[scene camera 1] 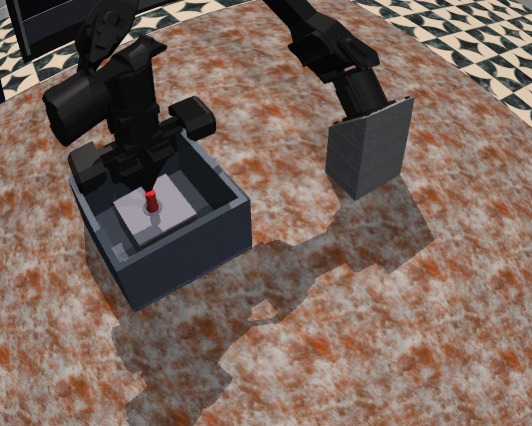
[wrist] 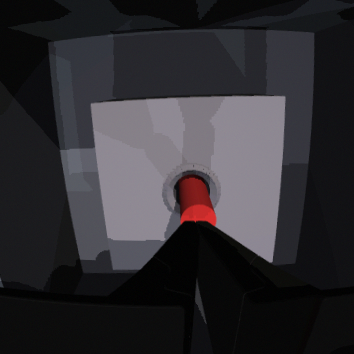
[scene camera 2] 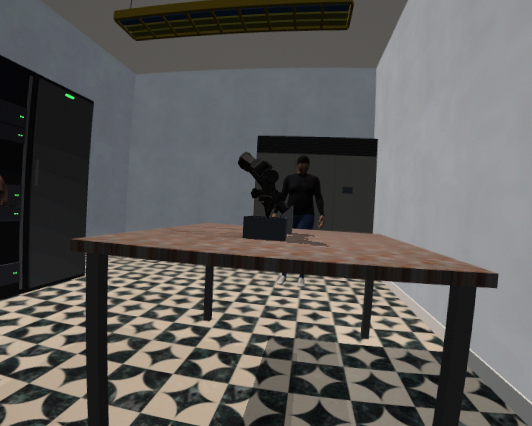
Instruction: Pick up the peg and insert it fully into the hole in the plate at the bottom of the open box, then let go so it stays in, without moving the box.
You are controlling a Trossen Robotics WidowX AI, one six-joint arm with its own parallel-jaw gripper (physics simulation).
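Where they show: gripper, fingertip midpoint: (scene camera 1: 147, 189) (wrist: 193, 231) (scene camera 2: 267, 217); arm's base at its link origin: (scene camera 1: 370, 111) (scene camera 2: 286, 211).
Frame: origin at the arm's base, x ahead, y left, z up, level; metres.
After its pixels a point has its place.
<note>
The red peg (scene camera 1: 152, 202) {x 0.304, y -0.100, z -0.051 m} (wrist: 194, 197) {x 0.302, y -0.113, z -0.046 m} stands nearly upright in the hole of the pale plate (scene camera 1: 175, 200) {x 0.271, y -0.096, z -0.069 m} (wrist: 245, 150) {x 0.274, y -0.124, z -0.069 m}, with a length of it still showing above the plate. The plate lies on the bottom of the open dark blue-grey box (scene camera 1: 195, 255) {x 0.300, y -0.012, z -0.077 m} (scene camera 2: 265, 228) {x 0.397, y -0.110, z -0.077 m}. My gripper (scene camera 1: 150, 189) {x 0.304, y -0.106, z -0.032 m} (wrist: 193, 231) {x 0.304, y -0.106, z -0.032 m} is shut with nothing between its fingers. It reaches down into the box, and its closed tips are at the peg's top end, covering part of that end in the wrist view. Whether the tips touch the peg is hard to tell. The peg's lower end is hidden in the hole.
The box walls surround the gripper's fingers on all sides. Right of the box, a second dark arm (scene camera 1: 362, 92) {x 0.015, y -0.006, z 0.039 m} holds or carries a grey angled panel (scene camera 1: 370, 150) {x 0.035, y 0.034, z -0.032 m} over the mottled table (scene camera 1: 300, 375) {x 0.301, y 0.183, z -0.127 m} (scene camera 2: 350, 248) {x 0.542, y 0.231, z -0.127 m}. A person (scene camera 2: 302, 192) stands behind the table.
</note>
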